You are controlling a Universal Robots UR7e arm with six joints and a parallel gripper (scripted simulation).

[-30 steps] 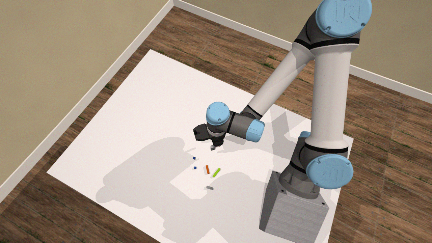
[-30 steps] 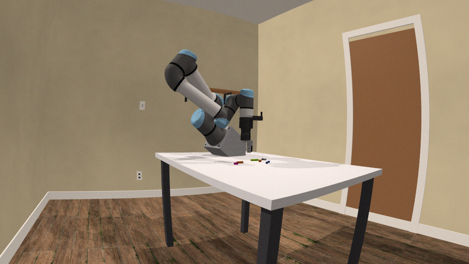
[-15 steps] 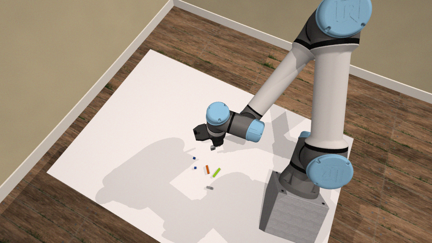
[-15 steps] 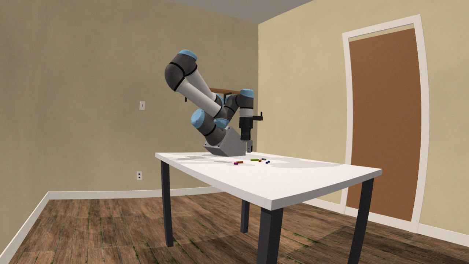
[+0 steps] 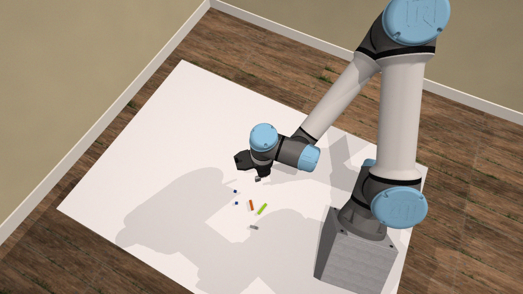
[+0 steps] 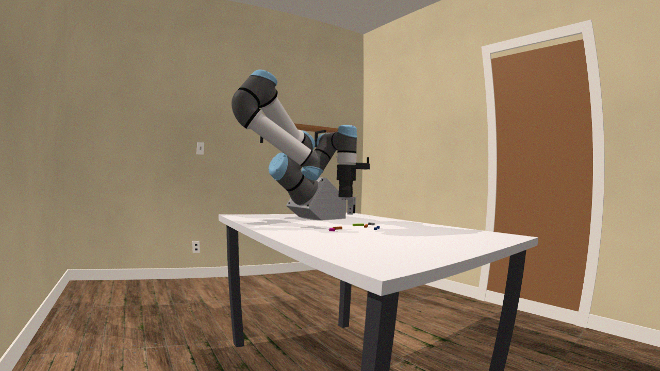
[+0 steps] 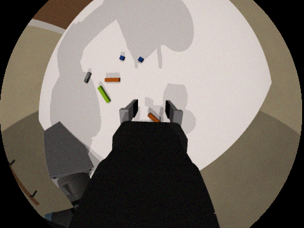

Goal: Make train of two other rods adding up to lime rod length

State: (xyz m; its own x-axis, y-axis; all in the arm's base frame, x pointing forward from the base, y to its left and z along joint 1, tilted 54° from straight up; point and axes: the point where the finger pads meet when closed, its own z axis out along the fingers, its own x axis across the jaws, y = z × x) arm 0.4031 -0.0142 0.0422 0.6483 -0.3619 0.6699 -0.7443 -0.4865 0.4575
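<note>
My hand is 110 mm to the right of the lime rod, 80 mm above it and 70 mm past it. The rest, counted from my hand: magenta rod 90 mm to the right, 80 mm below; grey rod 180 mm to the left, 80 mm below, 70 mm behind.
</note>
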